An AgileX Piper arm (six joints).
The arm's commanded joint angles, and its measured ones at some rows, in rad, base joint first. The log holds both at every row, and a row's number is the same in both.
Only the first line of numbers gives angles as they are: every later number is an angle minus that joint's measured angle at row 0.
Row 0, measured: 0.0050, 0.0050, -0.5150, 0.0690, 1.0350, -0.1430
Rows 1 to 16, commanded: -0.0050, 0.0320, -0.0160, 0.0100, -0.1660, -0.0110; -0.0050, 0.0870, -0.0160, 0.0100, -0.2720, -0.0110; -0.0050, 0.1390, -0.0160, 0.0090, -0.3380, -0.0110; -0.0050, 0.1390, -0.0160, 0.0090, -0.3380, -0.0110; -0.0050, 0.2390, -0.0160, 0.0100, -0.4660, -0.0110; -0.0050, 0.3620, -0.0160, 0.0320, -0.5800, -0.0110; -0.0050, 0.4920, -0.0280, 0.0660, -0.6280, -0.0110; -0.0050, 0.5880, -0.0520, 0.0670, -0.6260, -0.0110; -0.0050, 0.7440, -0.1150, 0.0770, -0.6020, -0.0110; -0.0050, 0.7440, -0.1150, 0.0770, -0.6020, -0.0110; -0.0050, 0.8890, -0.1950, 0.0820, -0.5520, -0.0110; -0.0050, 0.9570, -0.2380, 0.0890, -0.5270, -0.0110; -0.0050, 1.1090, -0.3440, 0.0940, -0.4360, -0.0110; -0.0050, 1.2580, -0.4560, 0.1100, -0.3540, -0.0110; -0.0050, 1.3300, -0.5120, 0.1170, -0.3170, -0.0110; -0.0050, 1.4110, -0.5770, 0.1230, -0.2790, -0.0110
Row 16, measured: 0.0000, 1.3240, -0.4980, 0.1070, -0.3380, 0.0000
